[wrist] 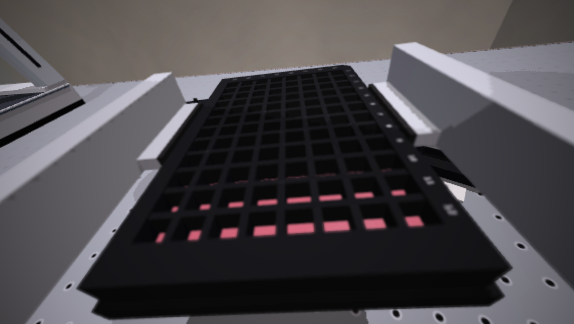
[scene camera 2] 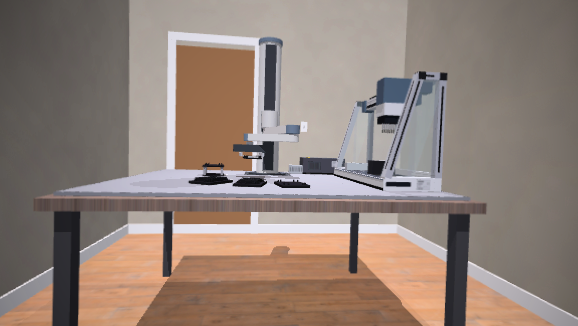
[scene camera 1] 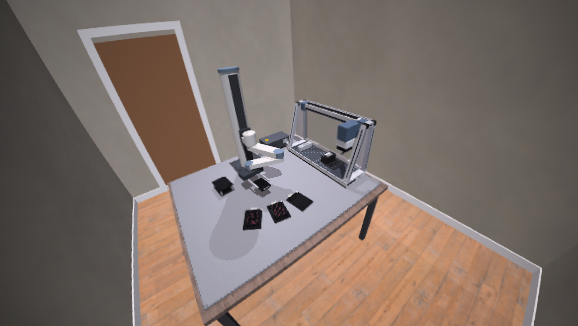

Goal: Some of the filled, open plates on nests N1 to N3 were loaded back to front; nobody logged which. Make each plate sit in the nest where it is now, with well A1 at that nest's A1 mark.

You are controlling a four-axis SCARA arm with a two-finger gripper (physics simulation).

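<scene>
My gripper (scene camera 1: 260,183) (scene camera 2: 252,156) (wrist: 281,81) is shut on a black plate, its white fingers along the long sides. The plate (scene camera 1: 262,185) (wrist: 295,150) is level, above the table near the arm's base. In the wrist view pink liquid shows in its near wells; the number 12 is at the near right and the numbers run away from the camera. A1 is too small to read. The left nest (scene camera 2: 210,180) and middle nest (scene camera 2: 250,183) bear filled plates (scene camera 1: 253,218) (scene camera 1: 278,211). The right nest (scene camera 1: 300,201) (scene camera 2: 292,184) bears no plate. Nest labels and marks are unreadable.
A raised black stand (scene camera 1: 223,184) (scene camera 2: 214,165) is left of the arm's base. The liquid handler's frame (scene camera 1: 318,167) (scene camera 2: 435,184) (wrist: 65,95) stands at the right. A dark box (scene camera 1: 274,139) (scene camera 2: 318,165) is behind the arm.
</scene>
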